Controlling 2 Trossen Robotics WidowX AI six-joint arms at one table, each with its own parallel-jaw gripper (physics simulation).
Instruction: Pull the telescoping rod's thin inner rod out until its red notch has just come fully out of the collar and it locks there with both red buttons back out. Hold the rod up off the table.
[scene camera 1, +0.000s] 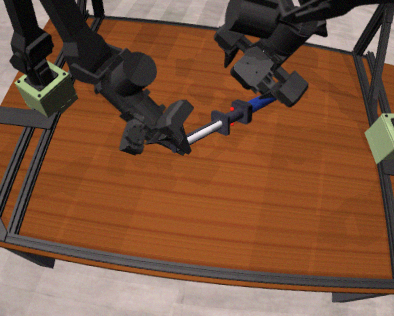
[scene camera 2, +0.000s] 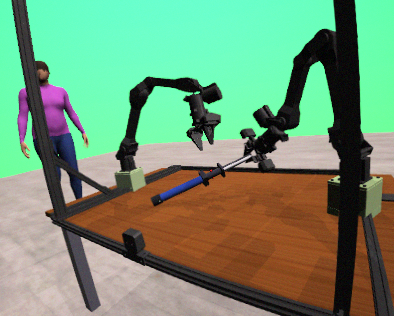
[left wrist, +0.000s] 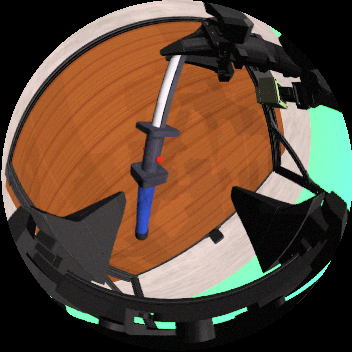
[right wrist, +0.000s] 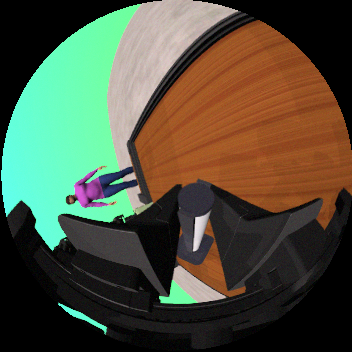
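The rod slants with its blue outer tube (scene camera 1: 261, 103) (scene camera 2: 180, 187) (left wrist: 144, 210) lower and its white-and-dark inner rod (scene camera 1: 205, 132) (scene camera 2: 237, 162) (left wrist: 167, 87) (right wrist: 201, 230) higher. It looks raised off the table; the blue end's height is hard to judge. Red buttons (left wrist: 159, 159) show on both sides of the dark collar (scene camera 1: 235, 117) (scene camera 2: 212, 173) (left wrist: 152, 150). I see no red notch on the inner rod. My right gripper (scene camera 1: 184, 145) (scene camera 2: 252, 156) (right wrist: 192, 189) is shut on the inner rod near its capped end. My left gripper (scene camera 2: 205, 145) (left wrist: 178, 194) is open, empty, above the blue tube.
The wooden table (scene camera 1: 200, 215) (scene camera 2: 280, 225) has a dark metal frame around its edge. A small black box (scene camera 2: 133, 241) is fixed on the frame in scene camera 2. Green arm bases (scene camera 2: 130, 179) stand at the sides. A person (scene camera 2: 52, 115) stands beyond the table.
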